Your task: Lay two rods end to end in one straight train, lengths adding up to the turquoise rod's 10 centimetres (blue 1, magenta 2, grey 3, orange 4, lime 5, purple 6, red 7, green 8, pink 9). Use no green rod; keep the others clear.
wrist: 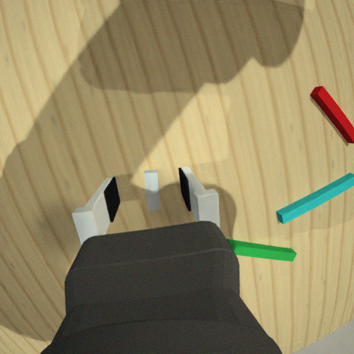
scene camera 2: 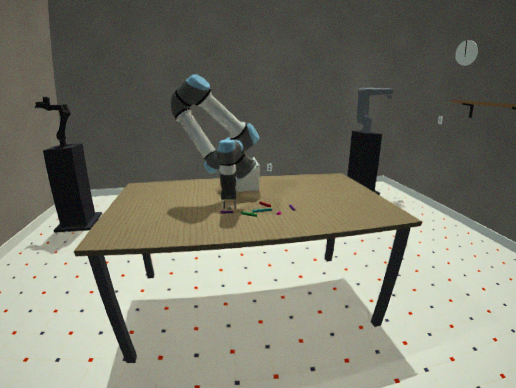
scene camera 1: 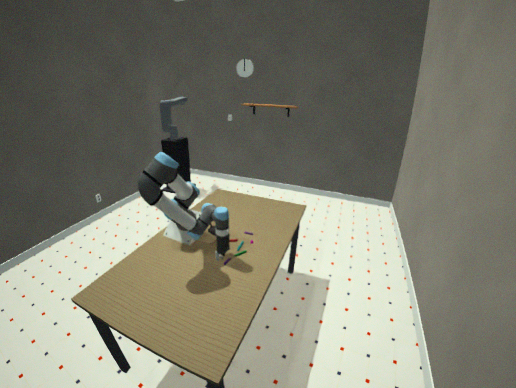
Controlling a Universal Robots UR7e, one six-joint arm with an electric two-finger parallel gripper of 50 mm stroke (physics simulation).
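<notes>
My gripper is open, its fingers on either side of a short light grey rod and not gripping it. A purple rod lies near the gripper on the table's front side; it does not show in the wrist view. A second purple rod lies farther off. A red rod and the turquoise rod lie apart. A small magenta rod lies between the turquoise and second purple rods.
A green rod lies close beside the gripper, partly hidden by its body in the wrist view. The rods lie on the wooden table. Dark pedestals with other arms stand beyond the table.
</notes>
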